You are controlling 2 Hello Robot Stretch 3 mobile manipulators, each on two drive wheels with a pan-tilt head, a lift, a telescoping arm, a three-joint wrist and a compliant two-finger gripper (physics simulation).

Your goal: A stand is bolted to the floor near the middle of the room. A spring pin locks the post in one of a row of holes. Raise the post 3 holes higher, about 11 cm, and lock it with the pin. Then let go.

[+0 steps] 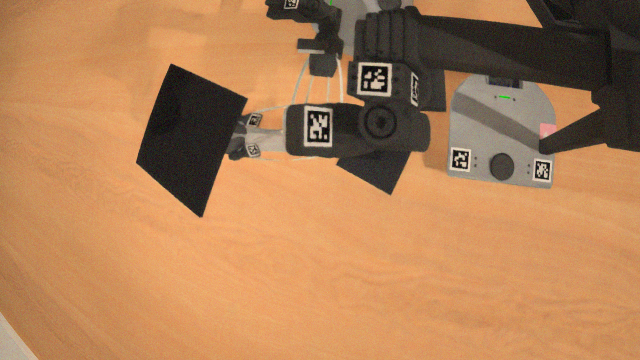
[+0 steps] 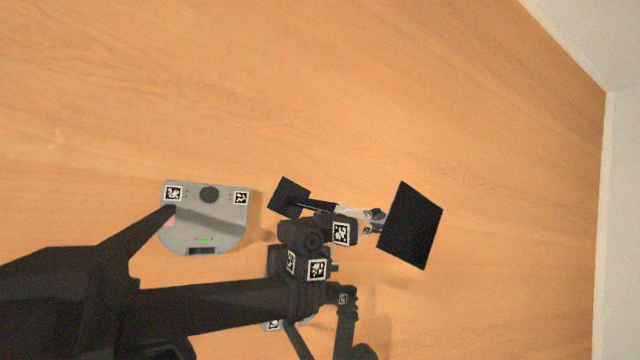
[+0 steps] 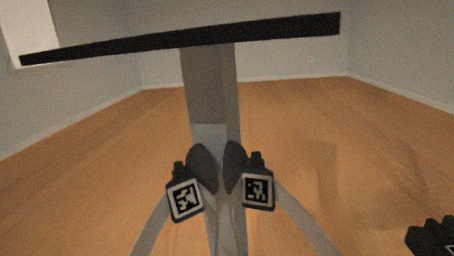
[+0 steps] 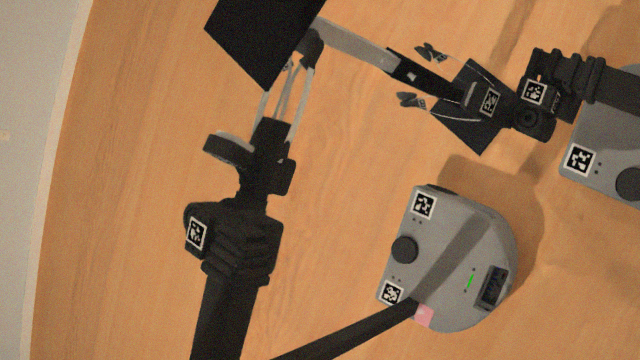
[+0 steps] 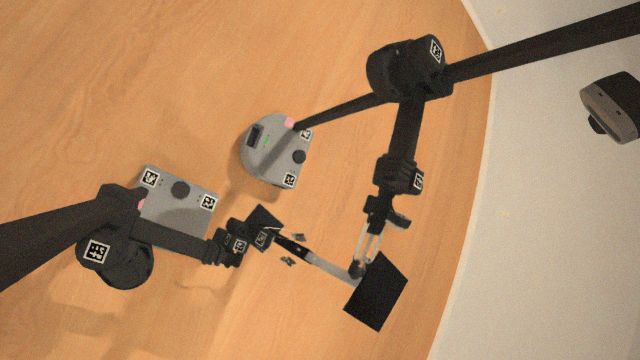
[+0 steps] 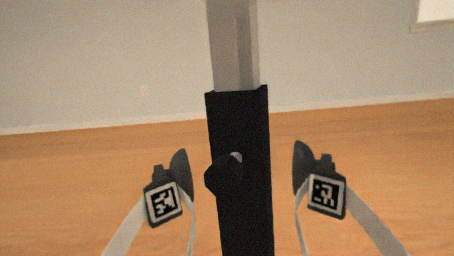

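The grey post (image 3: 207, 90) (image 6: 225, 50) (image 4: 350, 42) (image 5: 330, 270) stands upright in the black sleeve (image 6: 245, 215) (image 4: 435, 85) and carries a black top plate (image 1: 192, 140) (image 2: 410, 225) (image 3: 280, 29) (image 4: 265, 40) (image 5: 377, 295). The r1 gripper (image 3: 221, 167) (image 1: 239, 136) (image 5: 357, 270) is shut on the post below the top plate; the exact contact is partly hidden. The r2 gripper (image 6: 243, 170) (image 4: 416, 75) (image 5: 293, 248) is open, one finger on each side of the sleeve, apart from it. The pin's dark knob (image 6: 220, 175) sticks out between its fingers, untouched. The pin's inner end is hidden.
The stand's square base plate (image 1: 382, 175) (image 4: 480, 135) (image 5: 262, 215) lies on the floor. The r1 base (image 1: 500, 125) (image 4: 445, 270) (image 5: 277, 155) and r2 base (image 4: 600, 135) (image 5: 175, 215) stand near it. Both arms reach in close together. A pale wall (image 2: 620, 225) (image 5: 550, 250) borders the room.
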